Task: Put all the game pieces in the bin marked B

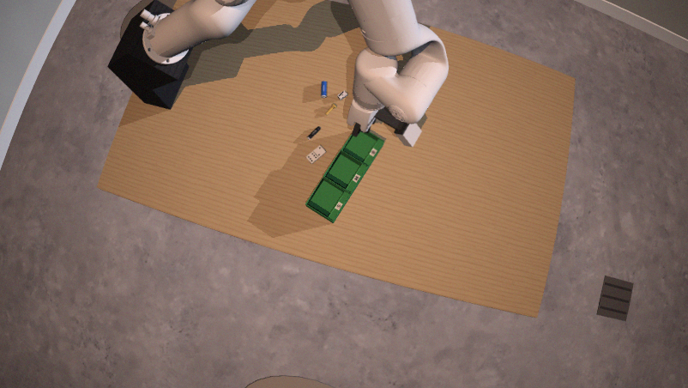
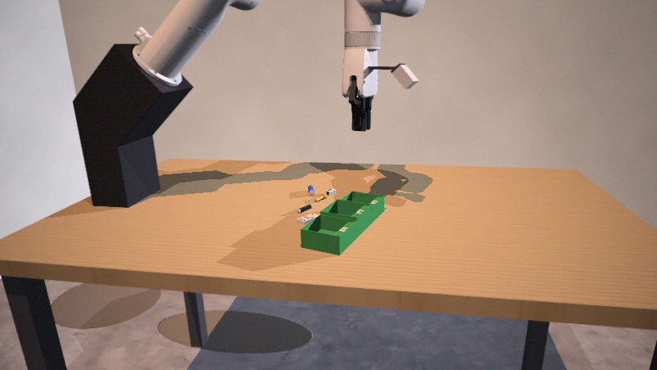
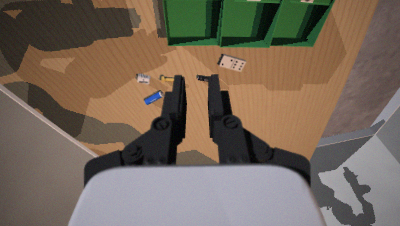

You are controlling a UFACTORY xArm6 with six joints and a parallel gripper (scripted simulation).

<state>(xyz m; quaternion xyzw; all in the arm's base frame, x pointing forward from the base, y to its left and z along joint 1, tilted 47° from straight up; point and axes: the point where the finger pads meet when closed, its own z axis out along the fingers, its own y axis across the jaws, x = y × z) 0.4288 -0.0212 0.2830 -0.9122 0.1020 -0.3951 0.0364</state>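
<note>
Right now the white domino is 110 mm behind my hand, 60 mm to the right of it and 210 mm below it. Round my hand: black cylinder (140 mm behind, 210 mm below); then green three-compartment bin (20 mm behind, 80 mm to the right, 200 mm below); then brass bolt (120 mm behind, 80 mm to the left, 210 mm below).
</note>
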